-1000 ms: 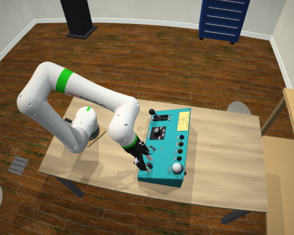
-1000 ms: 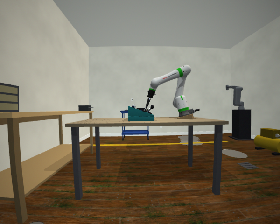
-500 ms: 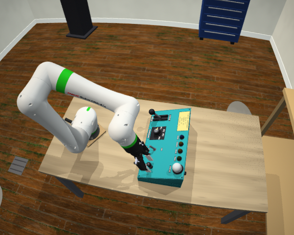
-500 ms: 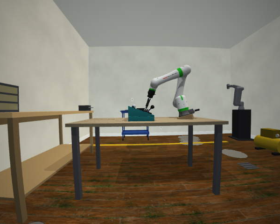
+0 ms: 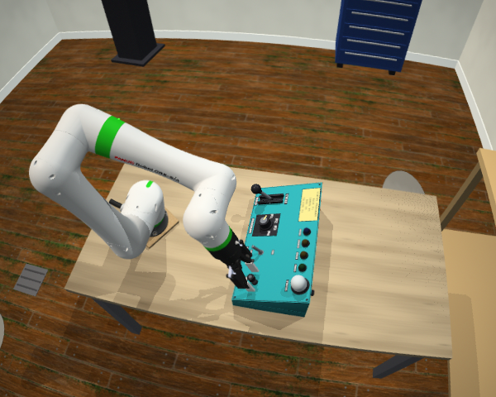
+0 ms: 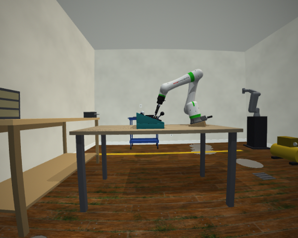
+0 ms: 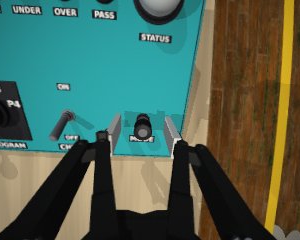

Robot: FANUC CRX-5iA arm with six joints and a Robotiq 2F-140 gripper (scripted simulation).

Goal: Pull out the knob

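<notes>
Right now the black mode knob is 20 mm below my hand and 10 mm ahead of it. Also, from my hand: check toggle 120 mm to the left, 20 mm below, 20 mm behind; program rotary selector 250 mm to the left, 30 mm behind, 20 mm below; teal console 180 mm to the left, 40 mm below, 10 mm ahead.
</notes>
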